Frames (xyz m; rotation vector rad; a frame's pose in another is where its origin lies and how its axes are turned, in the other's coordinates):
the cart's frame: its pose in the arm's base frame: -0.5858 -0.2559 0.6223 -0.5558 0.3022 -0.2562
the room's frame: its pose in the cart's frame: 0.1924 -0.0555 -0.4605 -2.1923 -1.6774 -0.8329
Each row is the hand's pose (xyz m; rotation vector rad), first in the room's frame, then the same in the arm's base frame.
Working: the room's frame: its pose in the arm's base frame: -0.5767 -0.5819 0.2404 2.6454 1.5614 0.0527

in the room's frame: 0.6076 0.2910 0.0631 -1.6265 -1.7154 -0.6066
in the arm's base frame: -0.0248 -0.1928 0.1965 0.3460 0.7096 -0.5241
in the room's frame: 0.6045 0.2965 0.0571 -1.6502 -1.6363 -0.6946
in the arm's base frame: -0.0219 -0.1980 0.2029 0.3205 0.7819 -0.4645
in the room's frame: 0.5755 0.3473 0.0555 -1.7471 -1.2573 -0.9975
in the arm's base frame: 0.0083 -0.2477 0.2086 0.2305 1.0449 -0.1746
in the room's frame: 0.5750 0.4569 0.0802 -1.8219 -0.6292 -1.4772
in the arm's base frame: 0.1053 -0.3020 0.1924 -0.0204 1.4146 0.2937
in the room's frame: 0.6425 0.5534 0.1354 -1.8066 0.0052 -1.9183
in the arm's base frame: 0.2258 -0.2917 0.1445 -0.3848 1.6810 0.7414
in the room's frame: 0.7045 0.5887 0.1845 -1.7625 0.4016 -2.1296
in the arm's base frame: 0.2897 -0.2565 0.0979 -0.6247 1.7757 1.0103
